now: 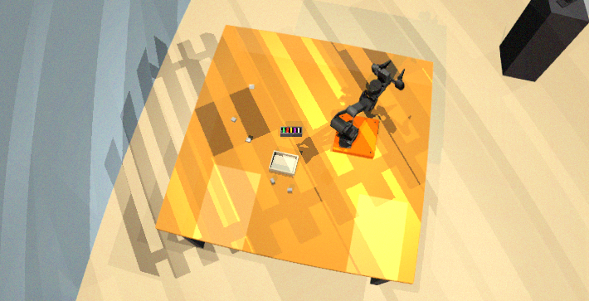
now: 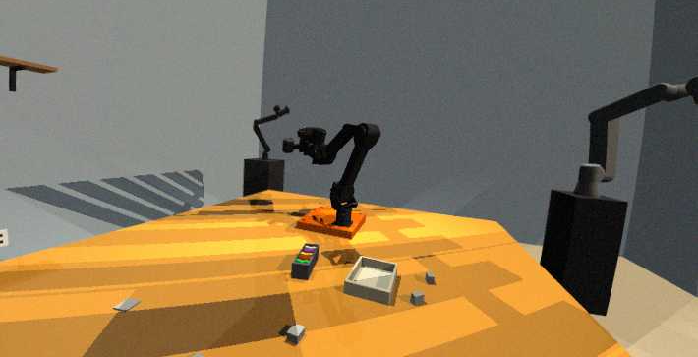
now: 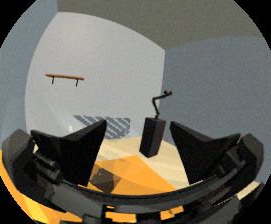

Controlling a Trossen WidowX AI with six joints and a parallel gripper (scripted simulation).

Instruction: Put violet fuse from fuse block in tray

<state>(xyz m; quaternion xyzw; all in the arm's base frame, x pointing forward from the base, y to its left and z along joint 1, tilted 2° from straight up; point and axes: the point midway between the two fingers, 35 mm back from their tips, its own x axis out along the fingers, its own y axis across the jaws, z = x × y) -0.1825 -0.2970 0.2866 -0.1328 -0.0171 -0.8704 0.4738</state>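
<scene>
Right now my gripper tip is 460 mm short of the violet fuse, 300 mm to the right of it and 310 mm above it. The rest, counted from my gripper tip: tray 490 mm ahead, 480 mm to the left, 330 mm below; then flat grey piece 750 mm ahead, 60 mm to the left, 330 mm below.
</scene>
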